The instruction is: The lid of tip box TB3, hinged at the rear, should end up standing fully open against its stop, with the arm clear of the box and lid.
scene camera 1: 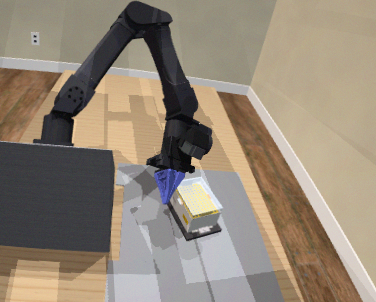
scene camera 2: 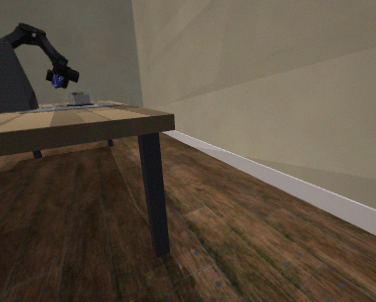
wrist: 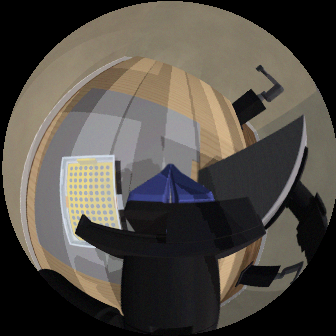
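Pixels of known places: gripper, fingertip midpoint: (scene camera 1: 165,204) (scene camera 2: 56,87) (wrist: 170,168); arm's base, origin of the base link: (scene camera 1: 54,154) (wrist: 290,190).
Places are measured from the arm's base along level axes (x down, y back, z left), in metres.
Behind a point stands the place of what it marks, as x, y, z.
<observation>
Tip box TB3 (scene camera 1: 204,221) @[0.171, -0.345, -0.056] (scene camera 2: 80,99) @[0.175, -0.337, -0.057] has white walls and a yellow dotted top (scene camera 1: 196,196) (wrist: 92,192) @[0.133, -0.325, -0.010]. It stands upright on a black base (scene camera 1: 214,231) @[0.203, -0.378, -0.067]. Its clear lid (scene camera 1: 213,194) @[0.132, -0.378, -0.001] (wrist: 63,172) @[0.133, -0.376, -0.027] appears to lie flat over the yellow top; no raised lid shows in scene camera 1. My gripper (scene camera 1: 166,201) @[0.107, -0.236, -0.047] (scene camera 2: 57,86) @[0.107, -0.236, -0.047] (wrist: 170,168) @[0.107, -0.236, -0.047] is shut and empty, its blue fingers pointing down. It hangs to the left of the box in scene camera 1 and higher than the box in scene camera 2. My gripper body hides the box's near right corner in the wrist view.
A large dark block (scene camera 1: 55,195) @[0.034, -0.006, -0.081] (wrist: 250,170) @[0.066, -0.115, -0.049] stands to the left of the box on the wooden table (scene camera 1: 222,130) @[0.213, -0.591, 0.434] (scene camera 2: 100,131) @[0.235, -0.271, -0.833]. A grey mat (scene camera 1: 142,250) @[0.210, -0.186, -0.098] (wrist: 105,102) @[0.210, -0.386, -0.246] lies under the box. A wall rises beyond the table's right side.
</observation>
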